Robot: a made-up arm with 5 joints.
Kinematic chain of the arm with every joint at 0, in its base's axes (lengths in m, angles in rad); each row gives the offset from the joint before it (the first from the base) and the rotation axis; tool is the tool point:
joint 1: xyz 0 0 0.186 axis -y
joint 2: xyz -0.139 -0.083 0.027 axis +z
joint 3: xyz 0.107 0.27 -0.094 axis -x
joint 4: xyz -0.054 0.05 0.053 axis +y
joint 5: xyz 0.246 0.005 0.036 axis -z
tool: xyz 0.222 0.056 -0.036
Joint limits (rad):
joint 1: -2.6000..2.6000
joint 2: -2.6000..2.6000
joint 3: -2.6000..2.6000
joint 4: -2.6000..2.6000
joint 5: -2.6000..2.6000
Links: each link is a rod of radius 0.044 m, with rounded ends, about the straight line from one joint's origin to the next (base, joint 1, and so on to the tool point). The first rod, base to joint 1, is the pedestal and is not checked.
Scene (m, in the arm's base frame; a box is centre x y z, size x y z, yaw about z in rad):
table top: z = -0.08
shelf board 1: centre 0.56 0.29 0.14 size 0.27 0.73 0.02 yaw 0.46
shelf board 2: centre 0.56 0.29 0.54 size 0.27 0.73 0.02 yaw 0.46
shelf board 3: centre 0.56 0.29 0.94 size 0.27 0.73 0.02 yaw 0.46
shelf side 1: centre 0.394 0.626 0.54 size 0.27 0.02 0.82 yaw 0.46
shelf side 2: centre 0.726 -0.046 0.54 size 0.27 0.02 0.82 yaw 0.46
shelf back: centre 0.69 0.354 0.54 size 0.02 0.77 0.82 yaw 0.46
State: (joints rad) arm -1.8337 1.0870 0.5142 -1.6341 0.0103
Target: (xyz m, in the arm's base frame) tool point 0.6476 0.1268 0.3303
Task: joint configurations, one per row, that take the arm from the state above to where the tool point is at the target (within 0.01 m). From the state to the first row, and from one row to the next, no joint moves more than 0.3 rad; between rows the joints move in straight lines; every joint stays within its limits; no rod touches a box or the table.
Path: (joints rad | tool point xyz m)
1: -1.6000 1.0514 0.3367 -1.6480 0.1077 | 0.4162 0.1920 0.7608
2: -1.3664 1.0157 0.1592 -1.6618 0.2051 | 0.3336 0.1452 0.7538
3: -1.4711 1.0622 -0.1203 -1.5958 0.4146 | 0.4223 0.0619 0.5442
4: -1.5759 1.1087 -0.3998 -1.5297 0.6241 | 0.3935 0.0009 0.3303
5: -1.7795 1.0998 -0.2225 -1.5670 0.4744 | 0.4862 0.0376 0.3437
6: -1.9832 1.0909 -0.0452 -1.6043 0.3248 | 0.5721 0.0808 0.3431
7: -2.1868 1.0819 0.1321 -1.6415 0.1751 | 0.6476 0.1268 0.3303

